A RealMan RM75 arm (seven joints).
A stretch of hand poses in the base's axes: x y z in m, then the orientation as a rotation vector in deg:
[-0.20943, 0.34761, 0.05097, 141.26, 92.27, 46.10]
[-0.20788, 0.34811, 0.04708, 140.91, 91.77, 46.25]
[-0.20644, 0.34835, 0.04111, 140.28, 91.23, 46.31]
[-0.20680, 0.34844, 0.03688, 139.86, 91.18, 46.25]
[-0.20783, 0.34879, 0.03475, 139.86, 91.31, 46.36]
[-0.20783, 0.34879, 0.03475, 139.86, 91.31, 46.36]
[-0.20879, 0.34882, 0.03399, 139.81, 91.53, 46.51]
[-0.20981, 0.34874, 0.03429, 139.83, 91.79, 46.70]
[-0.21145, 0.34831, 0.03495, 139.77, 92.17, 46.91]
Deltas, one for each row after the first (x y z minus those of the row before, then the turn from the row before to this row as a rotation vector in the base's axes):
[0.00155, 0.00050, -0.00389, -0.27, -0.41, -0.27]
[0.00144, 0.00024, -0.00597, -0.51, -0.55, -0.27]
[-0.00036, 0.00009, -0.00423, -0.32, -0.24, 0.02]
[-0.00103, 0.00035, -0.00213, 0.09, 0.00, 0.10]
[0.00000, 0.00000, 0.00000, 0.00, 0.00, 0.00]
[-0.00096, 0.00003, -0.00076, 0.10, -0.02, 0.17]
[-0.00102, -0.00008, 0.00030, 0.18, 0.02, 0.19]
[-0.00164, -0.00043, 0.00066, 0.17, 0.00, 0.28]

